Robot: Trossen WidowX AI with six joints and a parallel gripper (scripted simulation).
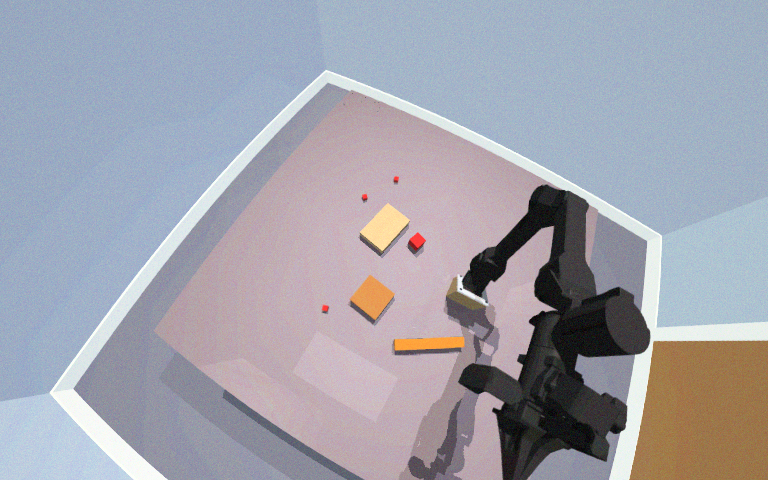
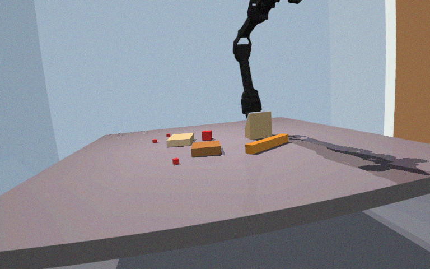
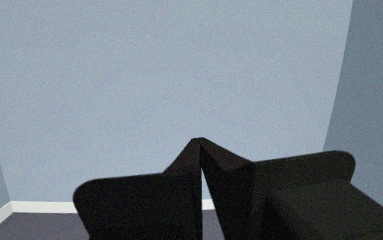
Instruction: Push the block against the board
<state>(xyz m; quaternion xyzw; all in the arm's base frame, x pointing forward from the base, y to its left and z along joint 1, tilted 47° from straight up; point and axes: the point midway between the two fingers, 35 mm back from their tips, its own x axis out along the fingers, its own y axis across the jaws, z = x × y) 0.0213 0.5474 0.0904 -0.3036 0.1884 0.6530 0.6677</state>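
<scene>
Now: the orange square block 53 cm below my gripper tip, 25 cm ahead of it and 18 cm to the right of it. Also, from my gripper tip: long orange board 53 cm below, 14 cm to the right, 2 cm ahead; then cream rectangular block 53 cm below, 42 cm to the right, 32 cm ahead; then red cube 52 cm below, 43 cm to the right, 20 cm ahead.
</scene>
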